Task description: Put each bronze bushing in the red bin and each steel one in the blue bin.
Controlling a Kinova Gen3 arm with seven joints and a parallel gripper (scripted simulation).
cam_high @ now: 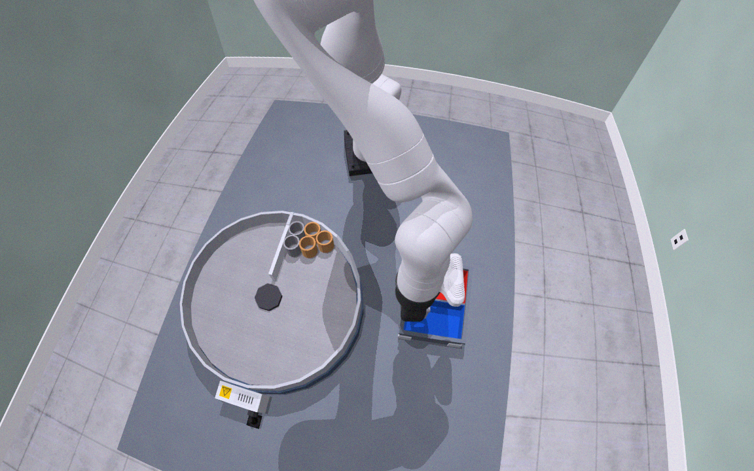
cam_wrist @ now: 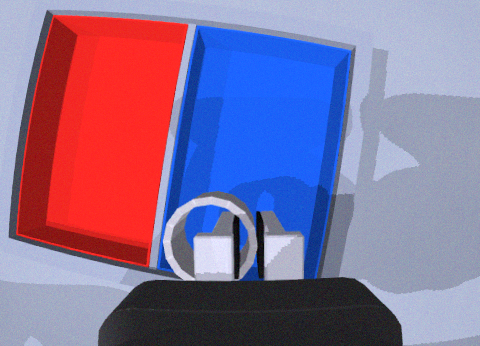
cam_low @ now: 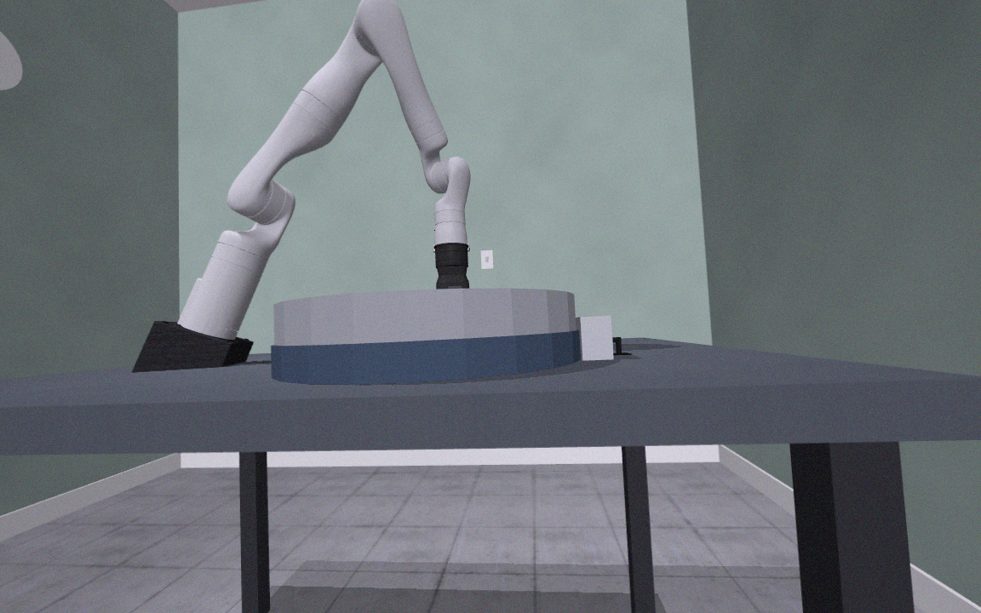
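My hand is 50 mm past the grey tray, 50 mm above it and 30 mm to the right of it. From my hand the other things lie so: turntable (330 mm to the right, 60 mm ahead, 30 mm below).
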